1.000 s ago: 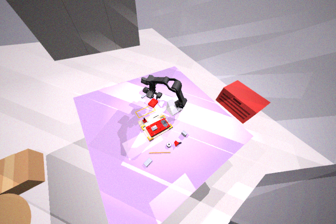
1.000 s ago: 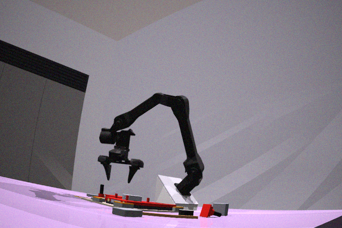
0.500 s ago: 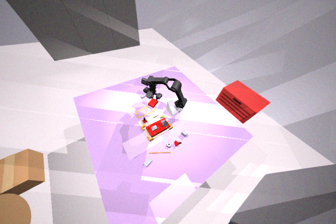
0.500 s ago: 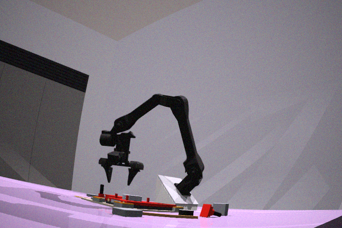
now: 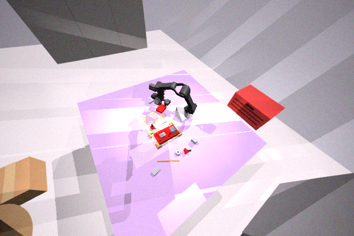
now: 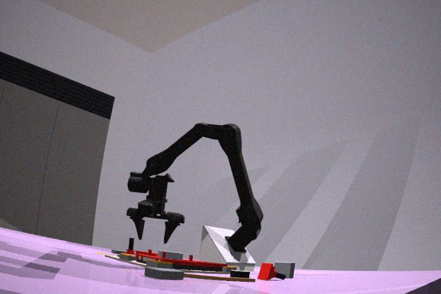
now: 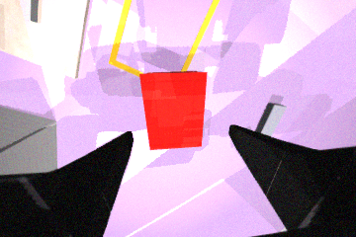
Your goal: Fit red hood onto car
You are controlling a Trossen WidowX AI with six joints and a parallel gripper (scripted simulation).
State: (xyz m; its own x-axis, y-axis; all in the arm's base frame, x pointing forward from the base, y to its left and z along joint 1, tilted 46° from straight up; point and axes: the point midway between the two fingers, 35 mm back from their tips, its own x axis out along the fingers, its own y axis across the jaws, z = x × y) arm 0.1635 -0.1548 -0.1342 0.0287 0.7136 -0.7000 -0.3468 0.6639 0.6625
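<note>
Now: the red hood 50 mm below my gripper tip. Round my gripper tip: white wheel 160 mm ahead, 460 mm to the left, 50 mm below; wooden stick 260 mm ahead, 460 mm to the left, 60 mm below.
</note>
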